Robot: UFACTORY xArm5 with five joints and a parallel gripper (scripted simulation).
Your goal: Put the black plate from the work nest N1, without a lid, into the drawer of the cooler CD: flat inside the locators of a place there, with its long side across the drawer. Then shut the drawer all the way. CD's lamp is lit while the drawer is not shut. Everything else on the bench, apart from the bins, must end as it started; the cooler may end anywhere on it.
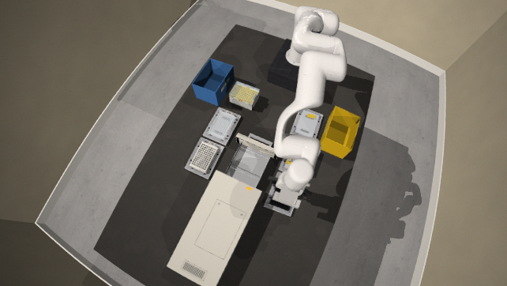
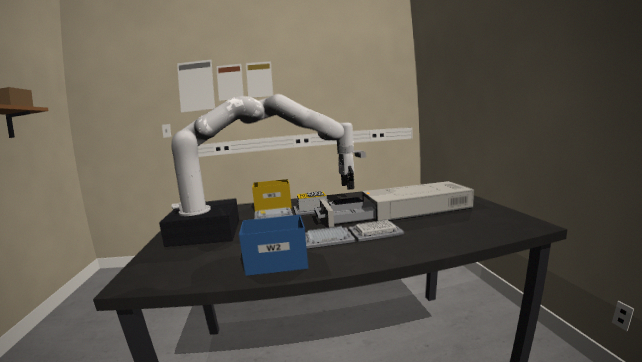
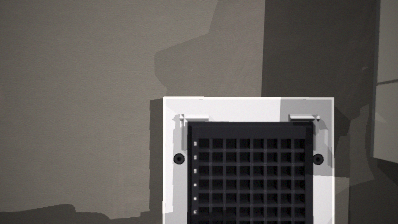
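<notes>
The black plate is 8 cm below my hand. The rest, counted from my hand: cooler CD: 19 cm to the right, 12 cm ahead, 6 cm below; then work nest N1: 9 cm below; then drawer: 19 cm to the right, 6 cm below, 4 cm behind.
</notes>
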